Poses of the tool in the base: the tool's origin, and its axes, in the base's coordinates. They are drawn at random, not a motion.
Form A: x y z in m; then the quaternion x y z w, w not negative.
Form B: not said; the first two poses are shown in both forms.
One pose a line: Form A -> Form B
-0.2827 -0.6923 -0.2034 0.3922 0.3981 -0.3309 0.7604 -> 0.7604 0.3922 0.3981 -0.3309 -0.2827 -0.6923 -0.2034
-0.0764 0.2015 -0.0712 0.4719 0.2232 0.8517 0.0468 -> 0.0468 0.4719 0.2232 0.8517 -0.0764 0.2015 -0.0712
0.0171 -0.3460 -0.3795 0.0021 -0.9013 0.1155 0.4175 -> 0.4175 0.0021 -0.9013 0.1155 0.0171 -0.3460 -0.3795
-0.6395 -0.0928 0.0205 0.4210 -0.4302 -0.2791 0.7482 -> 0.7482 0.4210 -0.4302 -0.2791 -0.6395 -0.0928 0.0205
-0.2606 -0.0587 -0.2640 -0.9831 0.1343 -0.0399 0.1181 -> 0.1181 -0.9831 0.1343 -0.0399 -0.2606 -0.0587 -0.2640
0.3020 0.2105 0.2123 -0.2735 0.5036 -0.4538 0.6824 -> 0.6824 -0.2735 0.5036 -0.4538 0.3020 0.2105 0.2123
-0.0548 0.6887 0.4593 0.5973 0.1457 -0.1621 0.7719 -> 0.7719 0.5973 0.1457 -0.1621 -0.0548 0.6887 0.4593
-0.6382 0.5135 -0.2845 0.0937 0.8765 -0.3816 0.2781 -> 0.2781 0.0937 0.8765 -0.3816 -0.6382 0.5135 -0.2845
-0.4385 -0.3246 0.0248 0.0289 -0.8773 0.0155 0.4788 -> 0.4788 0.0289 -0.8773 0.0155 -0.4385 -0.3246 0.0248
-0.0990 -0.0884 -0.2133 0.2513 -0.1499 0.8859 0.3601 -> 0.3601 0.2513 -0.1499 0.8859 -0.0990 -0.0884 -0.2133
